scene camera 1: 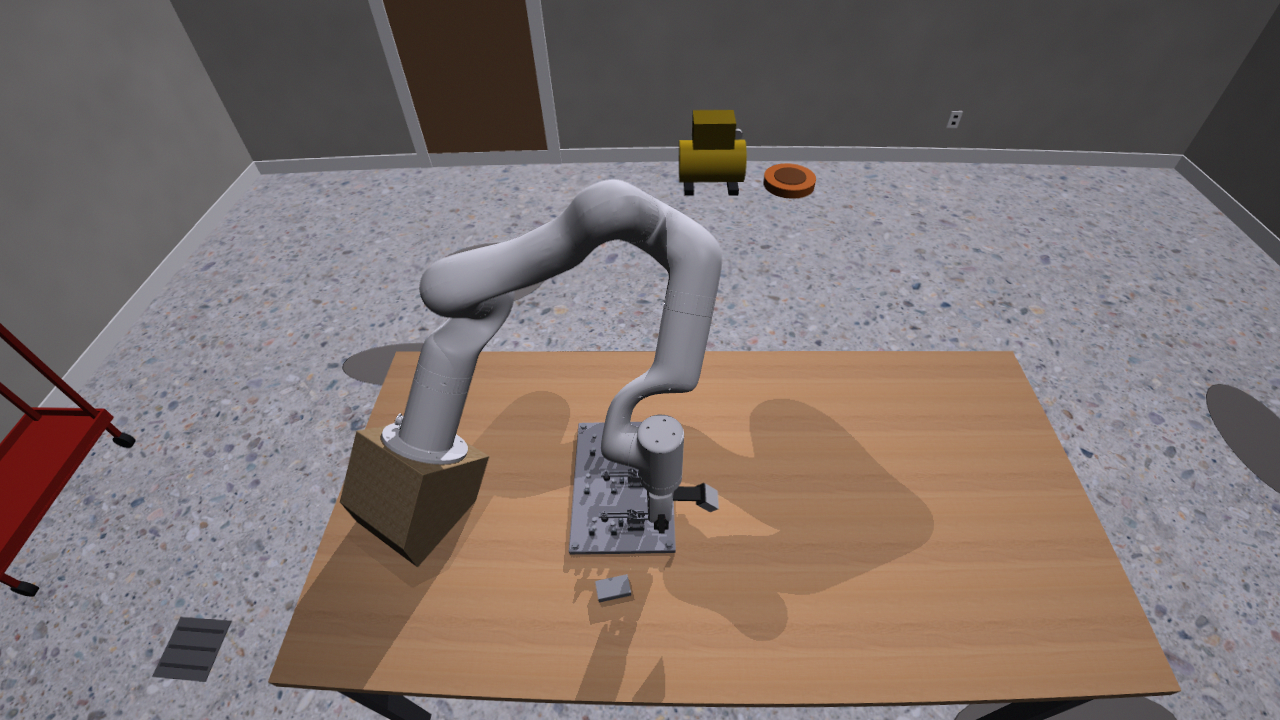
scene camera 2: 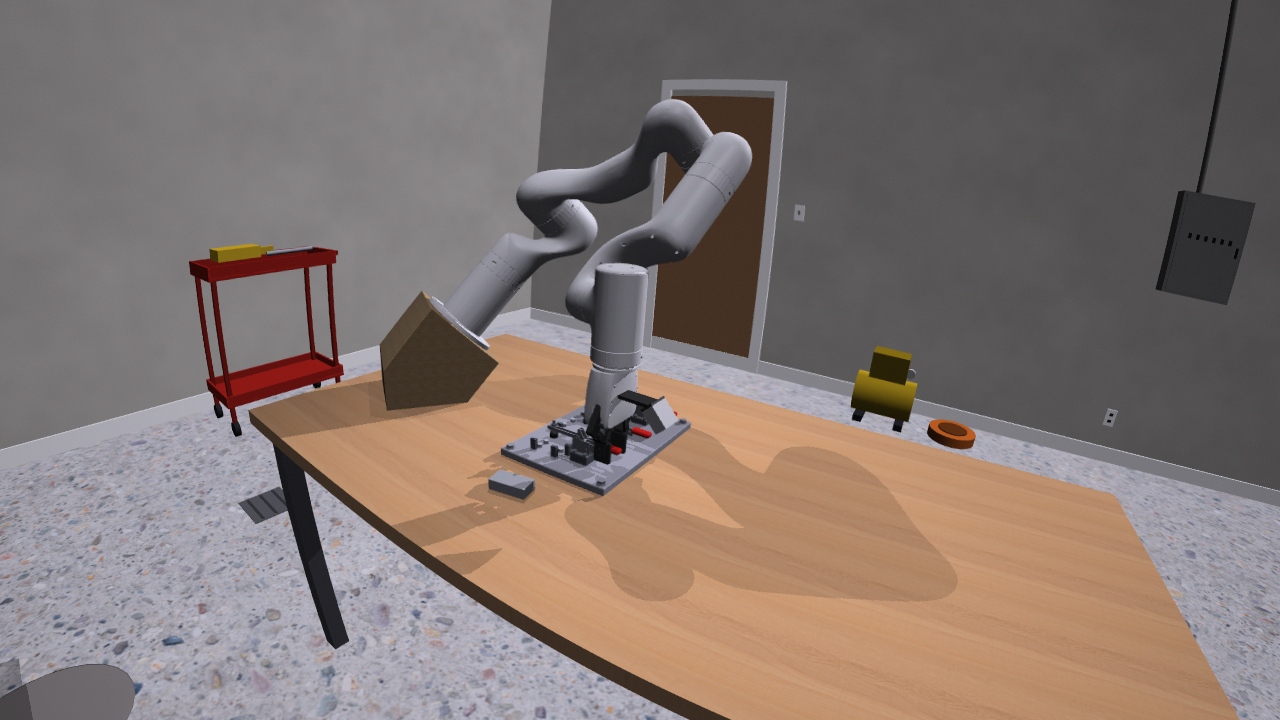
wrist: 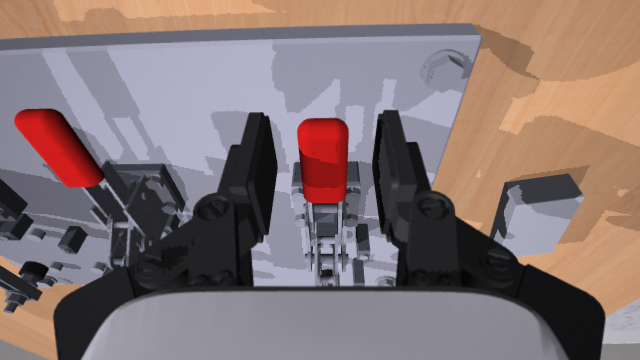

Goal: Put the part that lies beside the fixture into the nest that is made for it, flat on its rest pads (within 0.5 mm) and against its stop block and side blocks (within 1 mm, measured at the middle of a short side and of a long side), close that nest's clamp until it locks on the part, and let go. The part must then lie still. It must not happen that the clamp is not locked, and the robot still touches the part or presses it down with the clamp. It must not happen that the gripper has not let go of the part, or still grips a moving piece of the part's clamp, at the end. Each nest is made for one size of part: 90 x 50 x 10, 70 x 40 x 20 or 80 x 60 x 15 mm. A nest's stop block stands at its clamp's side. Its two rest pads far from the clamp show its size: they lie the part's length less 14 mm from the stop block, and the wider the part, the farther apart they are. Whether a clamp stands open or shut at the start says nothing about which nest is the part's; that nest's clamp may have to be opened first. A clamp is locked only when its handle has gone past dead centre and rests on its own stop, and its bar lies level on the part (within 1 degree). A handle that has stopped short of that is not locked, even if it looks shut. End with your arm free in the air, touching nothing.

Labels:
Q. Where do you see a grey fixture plate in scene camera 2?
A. At 639, 450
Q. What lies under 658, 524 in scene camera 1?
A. My gripper.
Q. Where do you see a grey fixture plate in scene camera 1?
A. At 584, 506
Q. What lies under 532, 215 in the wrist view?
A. A grey block part.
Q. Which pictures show the grey block part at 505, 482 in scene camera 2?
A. Scene camera 1, scene camera 2 and the wrist view: all of them.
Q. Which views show my gripper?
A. Scene camera 1, scene camera 2 and the wrist view: all of them.

